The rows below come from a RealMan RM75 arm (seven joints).
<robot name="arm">
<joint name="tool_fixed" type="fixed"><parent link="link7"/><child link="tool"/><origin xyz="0 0 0" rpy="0 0 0"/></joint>
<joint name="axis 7" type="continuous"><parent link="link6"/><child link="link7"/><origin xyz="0 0 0.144" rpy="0 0 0"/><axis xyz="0 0 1"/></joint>
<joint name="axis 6" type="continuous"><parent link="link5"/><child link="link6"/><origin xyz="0 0 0" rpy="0 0 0"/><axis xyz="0 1 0"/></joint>
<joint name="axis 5" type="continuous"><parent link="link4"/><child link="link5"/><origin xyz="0 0 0.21" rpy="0 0 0"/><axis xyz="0 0 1"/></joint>
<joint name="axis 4" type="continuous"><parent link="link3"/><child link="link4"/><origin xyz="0 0 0" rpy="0 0 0"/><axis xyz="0 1 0"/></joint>
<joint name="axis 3" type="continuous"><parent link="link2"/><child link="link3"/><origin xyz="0 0 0.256" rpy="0 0 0"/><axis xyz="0 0 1"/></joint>
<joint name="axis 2" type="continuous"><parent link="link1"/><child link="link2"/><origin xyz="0 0 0" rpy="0 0 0"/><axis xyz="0 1 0"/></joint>
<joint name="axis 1" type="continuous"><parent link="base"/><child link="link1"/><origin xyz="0 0 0.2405" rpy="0 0 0"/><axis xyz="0 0 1"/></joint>
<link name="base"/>
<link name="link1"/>
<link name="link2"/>
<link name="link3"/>
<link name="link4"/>
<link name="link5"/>
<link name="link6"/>
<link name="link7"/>
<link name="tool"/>
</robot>
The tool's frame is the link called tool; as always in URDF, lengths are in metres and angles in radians. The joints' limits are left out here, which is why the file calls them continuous.
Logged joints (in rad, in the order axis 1, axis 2, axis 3, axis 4, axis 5, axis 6, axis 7), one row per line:
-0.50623, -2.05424, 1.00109, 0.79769, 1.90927, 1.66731, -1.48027
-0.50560, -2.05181, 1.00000, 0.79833, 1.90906, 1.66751, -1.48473
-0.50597, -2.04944, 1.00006, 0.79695, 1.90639, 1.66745, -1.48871
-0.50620, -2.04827, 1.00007, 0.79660, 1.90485, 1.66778, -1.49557
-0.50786, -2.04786, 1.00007, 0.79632, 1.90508, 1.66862, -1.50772
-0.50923, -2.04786, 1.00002, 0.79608, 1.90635, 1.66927, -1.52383
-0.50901, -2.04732, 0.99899, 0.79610, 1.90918, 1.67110, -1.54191
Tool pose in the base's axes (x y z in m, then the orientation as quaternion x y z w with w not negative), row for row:
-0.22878, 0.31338, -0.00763, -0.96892, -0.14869, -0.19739, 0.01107
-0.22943, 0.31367, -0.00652, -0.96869, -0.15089, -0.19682, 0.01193
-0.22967, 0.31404, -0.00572, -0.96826, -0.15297, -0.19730, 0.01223
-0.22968, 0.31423, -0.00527, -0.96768, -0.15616, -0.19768, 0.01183
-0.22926, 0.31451, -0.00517, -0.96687, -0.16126, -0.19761, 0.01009
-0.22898, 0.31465, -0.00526, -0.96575, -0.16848, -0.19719, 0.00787
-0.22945, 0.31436, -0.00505, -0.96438, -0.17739, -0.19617, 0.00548
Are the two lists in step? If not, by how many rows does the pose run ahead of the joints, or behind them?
They are in step.
